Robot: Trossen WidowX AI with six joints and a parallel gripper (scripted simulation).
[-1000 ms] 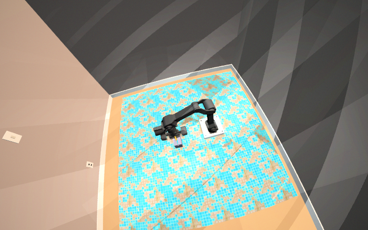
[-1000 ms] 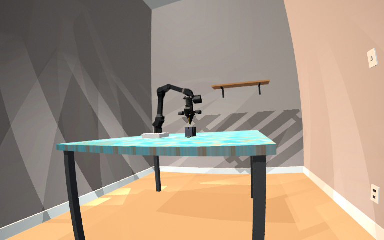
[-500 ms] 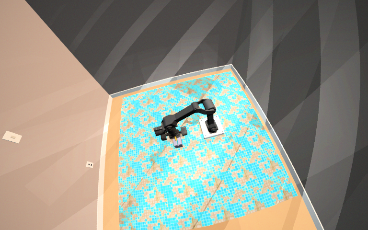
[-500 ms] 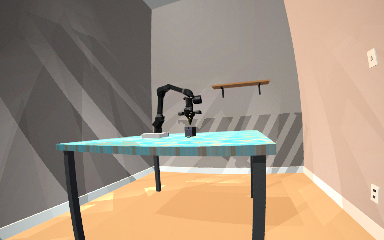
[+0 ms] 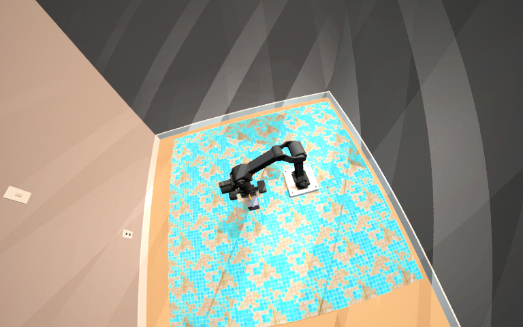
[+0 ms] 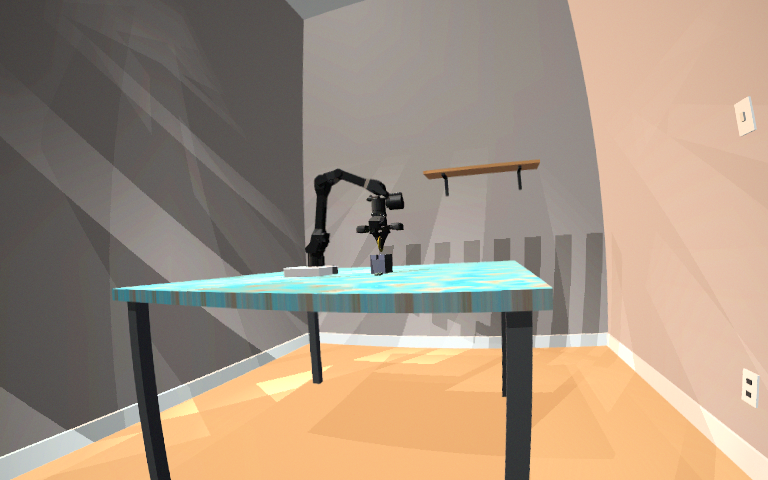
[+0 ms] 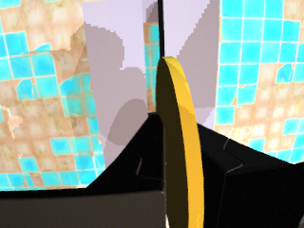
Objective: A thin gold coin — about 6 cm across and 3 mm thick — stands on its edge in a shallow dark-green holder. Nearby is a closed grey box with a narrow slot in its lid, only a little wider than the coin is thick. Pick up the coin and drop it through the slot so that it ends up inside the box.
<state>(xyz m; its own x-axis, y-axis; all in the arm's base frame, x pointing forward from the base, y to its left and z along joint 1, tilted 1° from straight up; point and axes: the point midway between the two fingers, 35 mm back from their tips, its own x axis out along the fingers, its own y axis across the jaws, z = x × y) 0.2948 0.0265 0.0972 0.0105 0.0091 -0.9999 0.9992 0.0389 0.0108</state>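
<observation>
My gripper tip is 20 mm below the gold coin.
</observation>
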